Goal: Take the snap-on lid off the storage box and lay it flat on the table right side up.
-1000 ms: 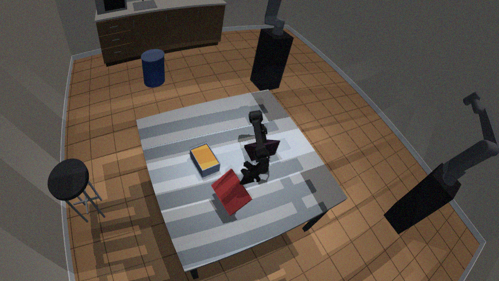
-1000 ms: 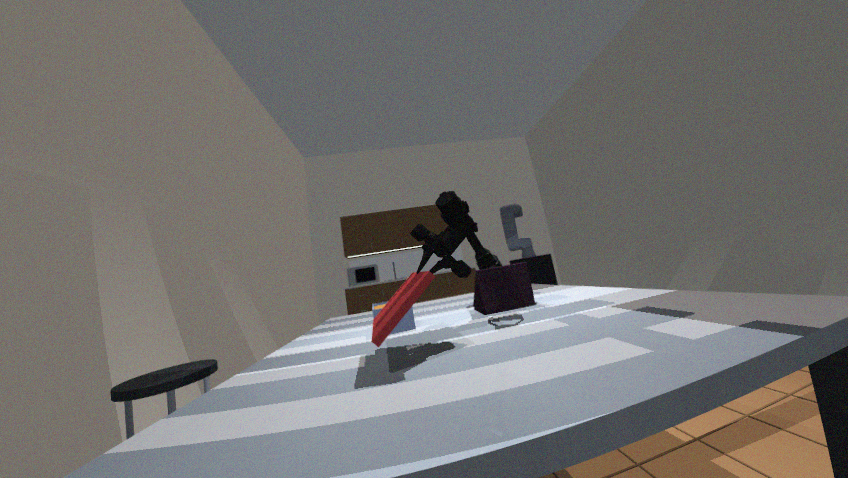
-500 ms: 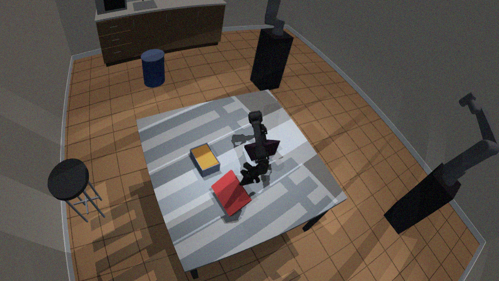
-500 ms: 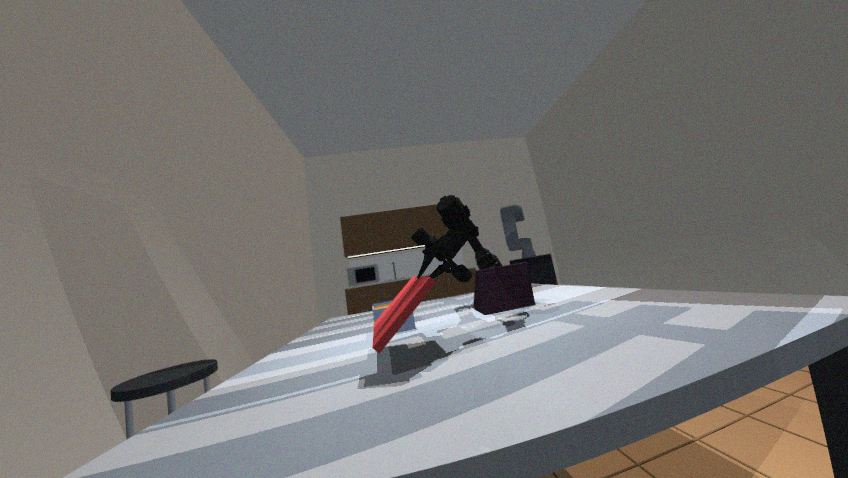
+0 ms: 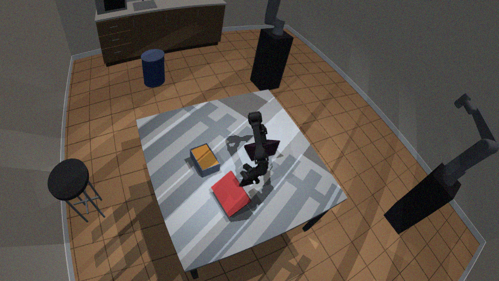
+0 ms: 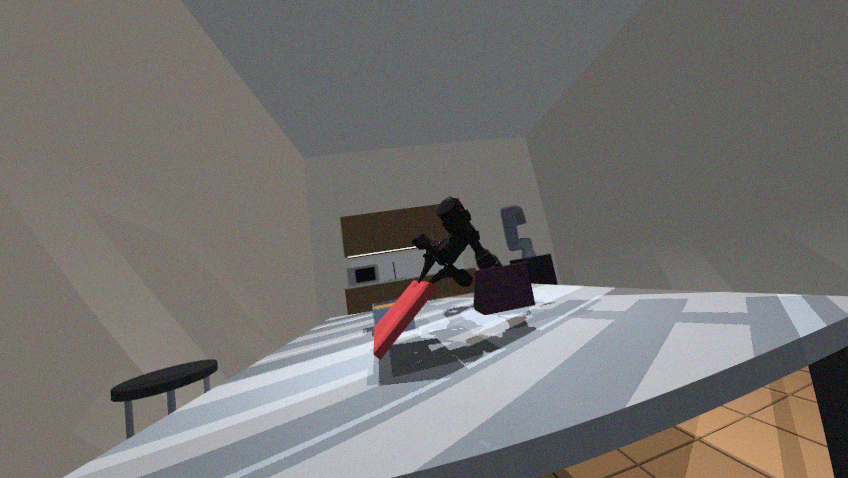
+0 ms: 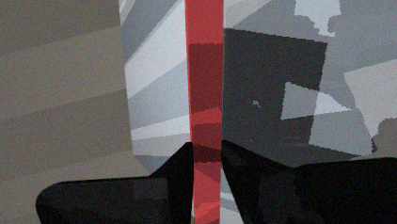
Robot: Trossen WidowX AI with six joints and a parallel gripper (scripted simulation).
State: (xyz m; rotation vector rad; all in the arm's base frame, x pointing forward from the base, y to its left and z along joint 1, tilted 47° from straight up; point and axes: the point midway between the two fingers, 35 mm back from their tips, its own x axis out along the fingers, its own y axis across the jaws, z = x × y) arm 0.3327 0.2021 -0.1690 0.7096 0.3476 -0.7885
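My gripper tip is now 7 cm short of the red lid and 5 cm above it. From my gripper tip the other things lie so: storage box: 8 cm ahead, 34 cm to the right, 11 cm below.
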